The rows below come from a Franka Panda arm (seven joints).
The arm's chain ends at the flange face. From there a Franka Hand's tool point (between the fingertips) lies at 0.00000 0.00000 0.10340 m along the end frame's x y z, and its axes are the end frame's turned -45 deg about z.
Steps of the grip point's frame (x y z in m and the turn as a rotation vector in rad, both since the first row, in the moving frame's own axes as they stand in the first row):
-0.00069, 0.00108, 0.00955, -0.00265, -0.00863, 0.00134
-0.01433, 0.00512, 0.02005, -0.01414, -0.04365, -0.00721
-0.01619, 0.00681, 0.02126, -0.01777, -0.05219, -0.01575
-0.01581, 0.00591, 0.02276, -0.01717, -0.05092, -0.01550
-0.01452, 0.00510, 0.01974, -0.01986, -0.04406, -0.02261
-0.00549, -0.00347, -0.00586, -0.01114, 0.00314, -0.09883
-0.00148, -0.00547, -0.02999, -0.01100, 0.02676, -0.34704
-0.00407, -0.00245, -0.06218, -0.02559, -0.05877, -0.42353
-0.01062, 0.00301, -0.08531, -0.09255, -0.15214, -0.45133
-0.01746, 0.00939, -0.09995, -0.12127, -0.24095, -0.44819
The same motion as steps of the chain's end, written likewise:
0.00071, 0.00043, 0.00955, -0.00798, -0.00423, 0.00134
-0.00437, 0.00952, 0.02016, -0.04086, -0.02087, -0.00721
-0.00416, 0.01113, 0.02142, -0.04947, -0.02434, -0.01575
-0.00457, 0.01036, 0.02291, -0.04815, -0.02386, -0.01550
-0.00495, 0.00918, 0.01986, -0.04520, -0.01711, -0.02261
-0.00741, 0.00090, -0.00585, -0.00566, 0.01010, -0.09883
-0.00742, -0.00122, -0.02995, 0.01114, 0.02670, -0.34704
-0.00354, -0.00534, -0.06197, -0.05965, -0.02346, -0.42353
-0.00515, -0.00852, -0.08370, -0.17302, -0.04214, -0.45133
-0.00315, -0.00822, -0.09627, -0.25613, -0.08463, -0.44819

